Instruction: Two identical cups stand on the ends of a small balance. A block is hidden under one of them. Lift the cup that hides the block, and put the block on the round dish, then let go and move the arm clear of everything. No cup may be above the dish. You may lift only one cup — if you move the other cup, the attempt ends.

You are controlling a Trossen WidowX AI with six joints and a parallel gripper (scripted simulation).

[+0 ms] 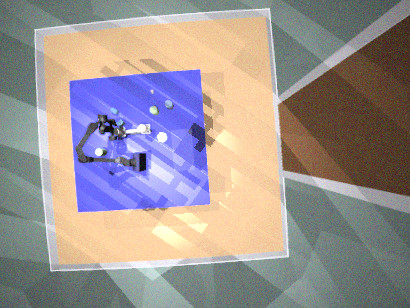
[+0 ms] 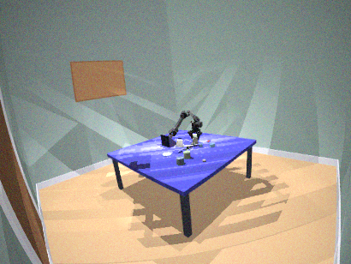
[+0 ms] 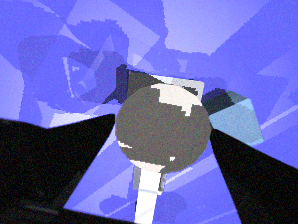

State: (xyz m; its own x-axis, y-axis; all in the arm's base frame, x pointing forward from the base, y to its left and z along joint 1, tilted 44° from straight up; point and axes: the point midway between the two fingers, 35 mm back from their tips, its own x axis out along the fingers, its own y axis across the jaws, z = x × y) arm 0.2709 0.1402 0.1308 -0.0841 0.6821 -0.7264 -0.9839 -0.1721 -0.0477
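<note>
My gripper tip is now 30 mm above the grey block. The rest, counted from my gripper tip: pale cup (20 mm to the left, 10 mm below); then balance beam (20 mm ahead, 130 mm to the right, 30 mm below); then red piece (20 mm ahead, 200 mm to the left, 60 mm below).
</note>
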